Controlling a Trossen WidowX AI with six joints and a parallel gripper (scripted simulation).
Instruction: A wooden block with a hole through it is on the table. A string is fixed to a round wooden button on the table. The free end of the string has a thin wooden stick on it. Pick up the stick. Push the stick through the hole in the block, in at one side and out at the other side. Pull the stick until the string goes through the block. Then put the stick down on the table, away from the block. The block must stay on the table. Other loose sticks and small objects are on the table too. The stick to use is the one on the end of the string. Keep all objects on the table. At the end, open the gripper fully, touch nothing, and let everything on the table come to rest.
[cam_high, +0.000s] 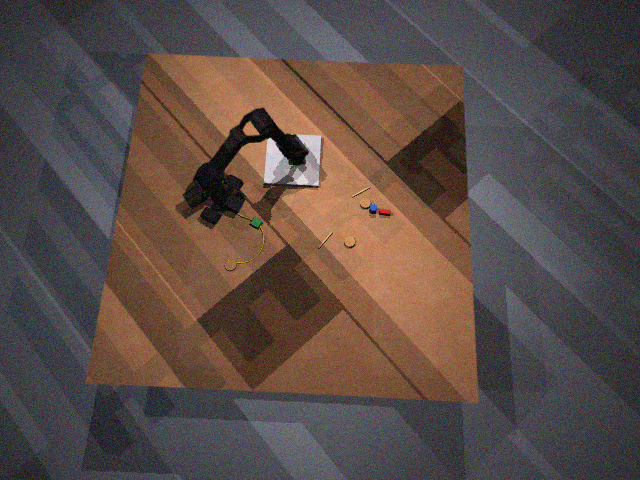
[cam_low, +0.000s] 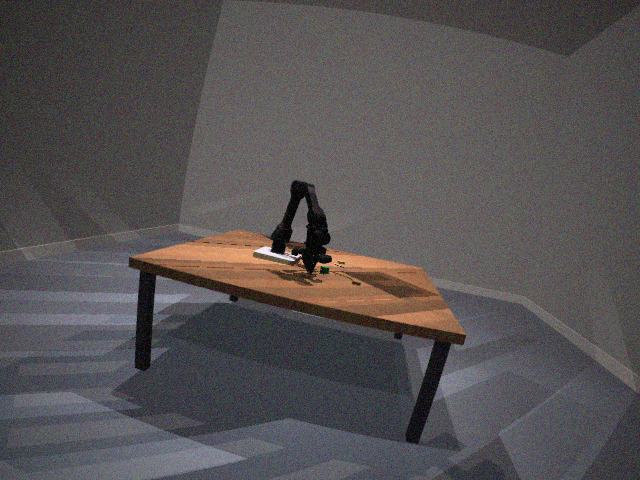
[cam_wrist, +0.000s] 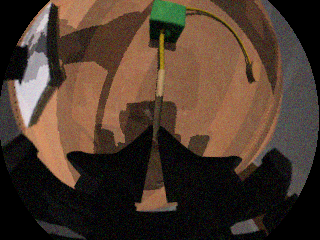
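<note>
The green block is 60 mm ahead of my gripper tip, 100 mm to the left of it and 10 mm above it. Also, from my gripper tip: round wooden button: 220 mm ahead, 10 mm to the left; then blue piece: 30 mm ahead, 530 mm to the left, 10 mm above; then thin wooden stick: 20 mm ahead, 40 mm to the left, 10 mm above.
</note>
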